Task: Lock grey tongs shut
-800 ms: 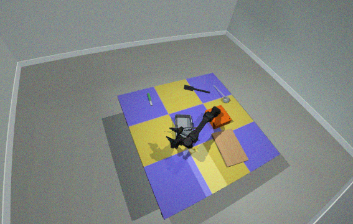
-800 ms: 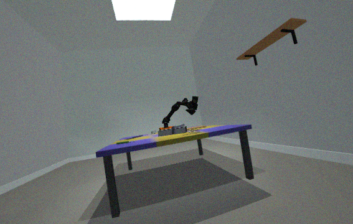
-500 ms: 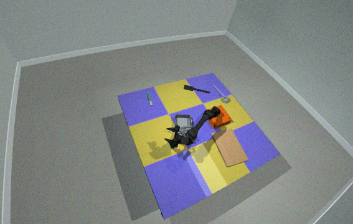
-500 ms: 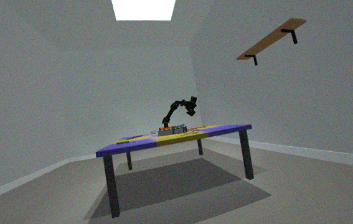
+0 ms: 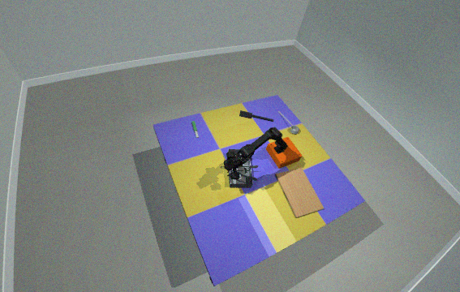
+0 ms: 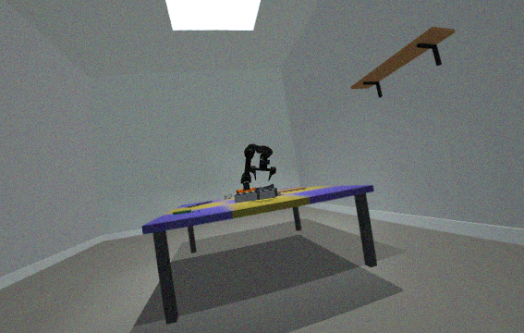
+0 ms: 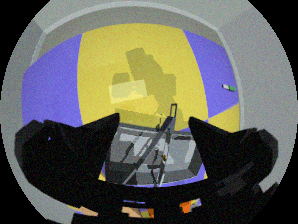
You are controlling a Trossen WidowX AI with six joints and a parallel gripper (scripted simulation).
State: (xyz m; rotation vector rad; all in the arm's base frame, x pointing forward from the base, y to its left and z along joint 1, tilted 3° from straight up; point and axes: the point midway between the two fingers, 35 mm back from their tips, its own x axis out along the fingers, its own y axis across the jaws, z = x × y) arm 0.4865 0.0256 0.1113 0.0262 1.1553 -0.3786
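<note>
My gripper tip is now 140 mm past the dark roasting tin, 100 mm above it and 20 mm to the left of it. From my gripper tip the other things lie so: black spatula (560 mm behind, 460 mm to the right, 130 mm below); wooden board (460 mm behind, 330 mm to the left, 120 mm below).
</note>
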